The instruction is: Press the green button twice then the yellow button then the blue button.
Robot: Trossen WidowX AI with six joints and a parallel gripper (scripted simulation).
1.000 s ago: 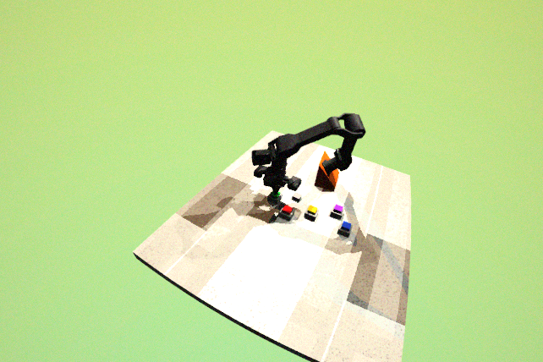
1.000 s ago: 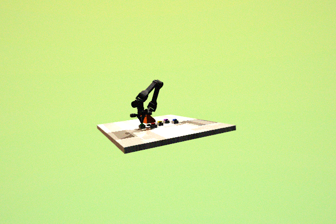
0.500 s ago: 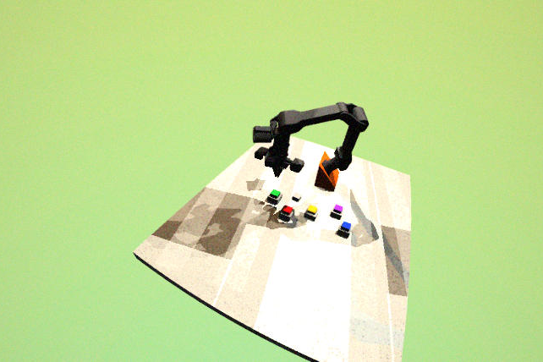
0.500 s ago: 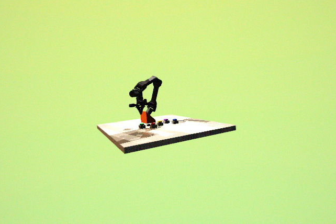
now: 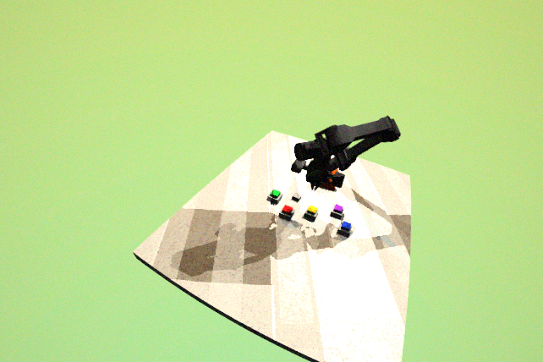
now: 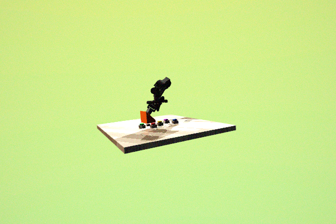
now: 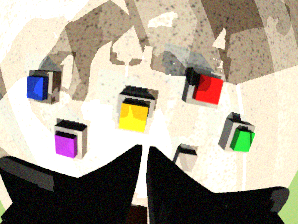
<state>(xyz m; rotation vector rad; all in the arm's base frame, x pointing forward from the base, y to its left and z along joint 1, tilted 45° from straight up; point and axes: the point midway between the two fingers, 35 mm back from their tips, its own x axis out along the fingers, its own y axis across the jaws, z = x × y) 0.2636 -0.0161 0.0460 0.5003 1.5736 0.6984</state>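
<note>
Now: the yellow button 10 mm behind my gripper tip, 10 mm to the left of it and 100 mm below it. Round my gripper tip: green button 10 mm behind, 160 mm to the right, 100 mm below; then purple button 70 mm behind, 100 mm to the left, 100 mm below; then red button 50 mm ahead, 70 mm to the right, 100 mm below.
</note>
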